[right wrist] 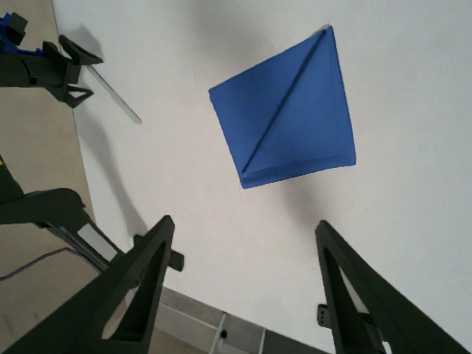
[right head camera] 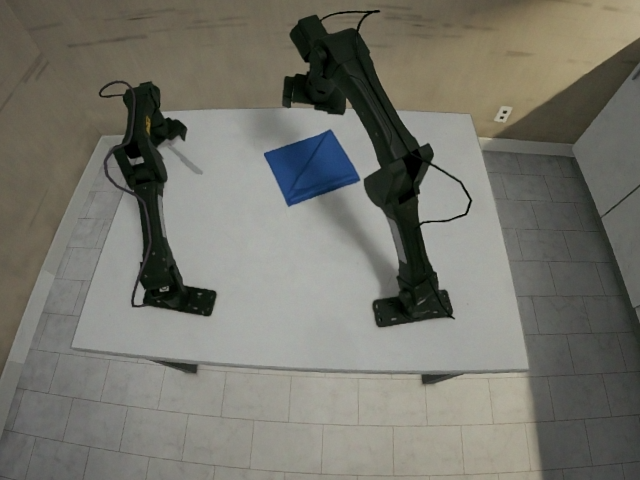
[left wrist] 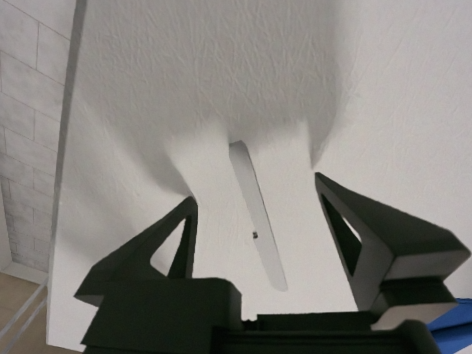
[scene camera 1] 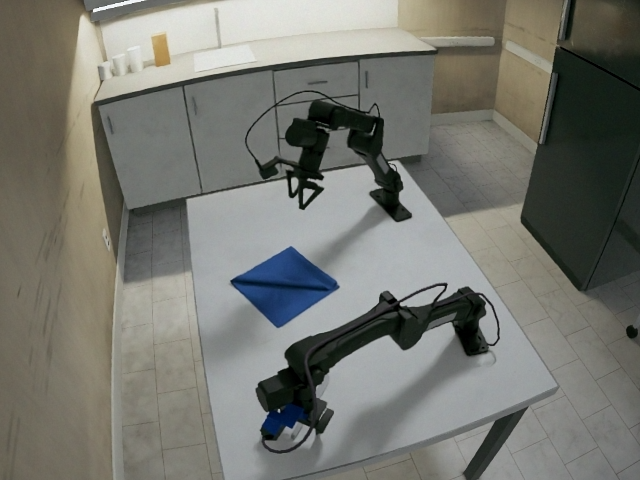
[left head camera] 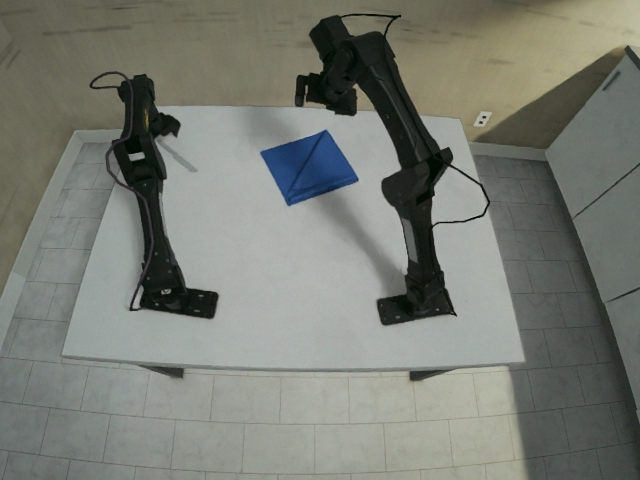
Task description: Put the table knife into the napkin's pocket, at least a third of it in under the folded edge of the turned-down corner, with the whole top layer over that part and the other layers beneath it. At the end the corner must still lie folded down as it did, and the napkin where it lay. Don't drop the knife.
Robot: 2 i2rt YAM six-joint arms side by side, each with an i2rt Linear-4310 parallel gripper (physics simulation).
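The grey table knife lies flat on the table, left of the napkin in the head views. My left gripper is open above it, pointing down, with the knife between its spread fingers in the left wrist view but not gripped. The blue napkin lies flat; its folded edge runs diagonally between two corners. My right gripper is open and empty, high above the table. In scene camera 1 the left arm mostly hides the knife.
The white table carries both arm bases. Its edge runs close beside the knife in the left wrist view. The wall stands behind the table in the head views. A counter and a dark fridge stand apart.
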